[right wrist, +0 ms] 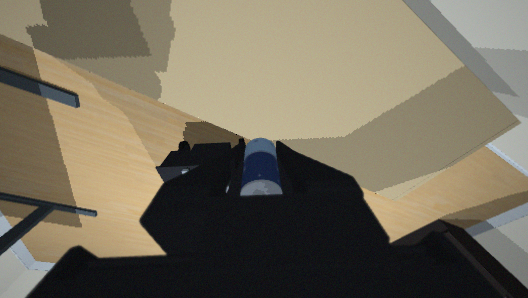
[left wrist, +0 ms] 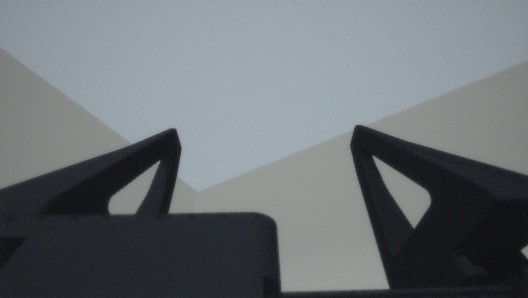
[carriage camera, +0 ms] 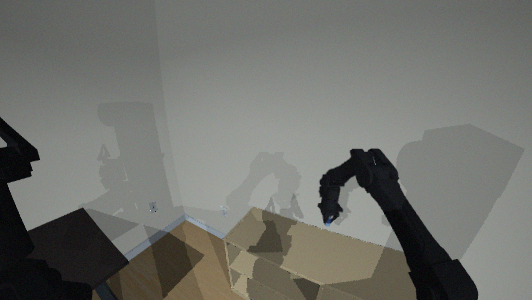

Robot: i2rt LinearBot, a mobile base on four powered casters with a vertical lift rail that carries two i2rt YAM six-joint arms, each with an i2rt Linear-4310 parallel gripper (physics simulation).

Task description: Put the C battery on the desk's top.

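Frame: origin at the left arm's base, x ahead, y left, z up, level; metres.
Seen in the pictures: left gripper, between the fingertips: (left wrist: 265,136); right gripper, between the fingertips: (right wrist: 260,148) (carriage camera: 327,223).
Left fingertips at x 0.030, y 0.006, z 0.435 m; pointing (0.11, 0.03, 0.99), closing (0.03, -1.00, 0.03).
Observation:
A point is followed by its place in that frame.
The C battery (carriage camera: 327,223) {x 0.466, y -0.663, z -0.139 m} (right wrist: 261,167) {x 0.490, y -0.671, z -0.122 m}, blue with pale ends, is between the fingers of my right gripper (carriage camera: 328,220) {x 0.483, y -0.671, z -0.153 m} (right wrist: 260,148) {x 0.483, y -0.671, z -0.153 m}. That gripper is shut on it and holds it in the air, near the back edge of the tan shelf unit in the carriage view. The desk's dark top (carriage camera: 75,245) {x 0.435, y 0.665, z -0.292 m} is at the lower left of the carriage view, well to the left of the battery; my left arm covers part of it. My left gripper (left wrist: 265,136) {x 0.030, y 0.006, z 0.435 m} is open and empty, with wall and ceiling behind its fingers in the left wrist view.
The low tan shelf unit (carriage camera: 320,245) {x 0.557, y -0.703, z -0.403 m} (right wrist: 300,75) {x 0.487, y -0.758, z -0.402 m} stands against the wall, right of the desk. Wooden floor (carriage camera: 195,245) {x 1.088, y 0.334, z -1.013 m} (right wrist: 115,210) {x -0.791, y 0.800, z -1.012 m} lies between them. Dark metal bars (right wrist: 45,91) show at the left of the right wrist view. Walls meet in the corner behind.

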